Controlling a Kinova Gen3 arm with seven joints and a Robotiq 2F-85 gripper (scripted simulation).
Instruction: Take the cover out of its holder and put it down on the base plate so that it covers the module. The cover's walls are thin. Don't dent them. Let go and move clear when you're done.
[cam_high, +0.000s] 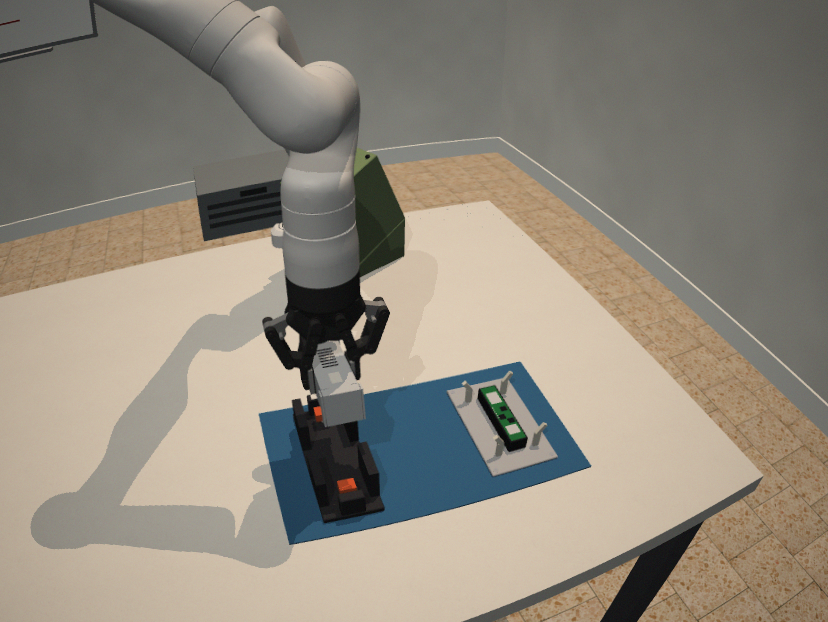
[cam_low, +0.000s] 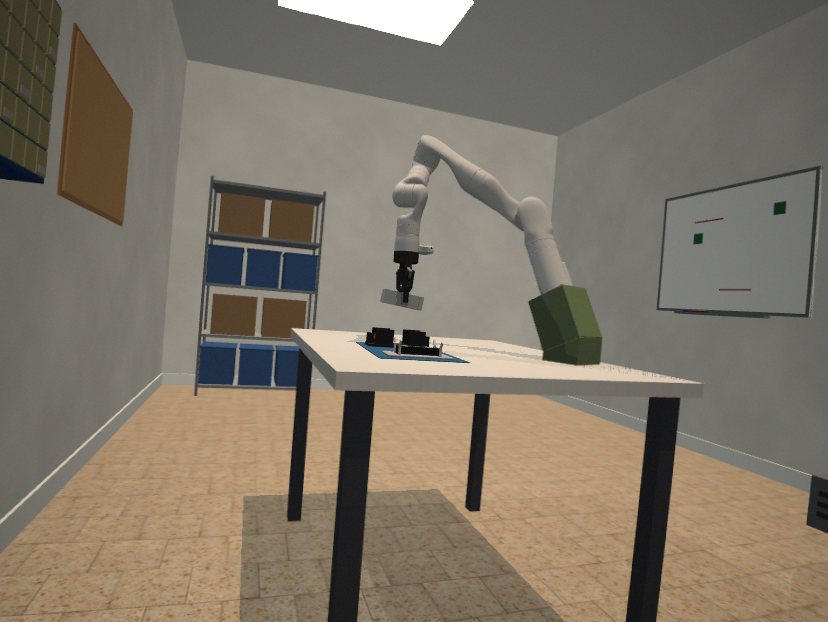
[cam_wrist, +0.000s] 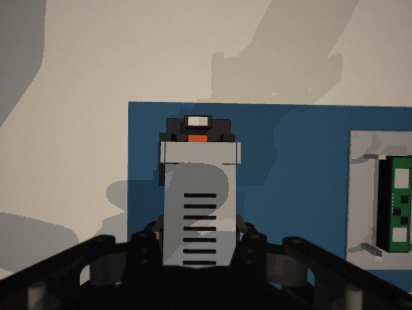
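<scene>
Right now my hand is right at the grey cover.
</scene>
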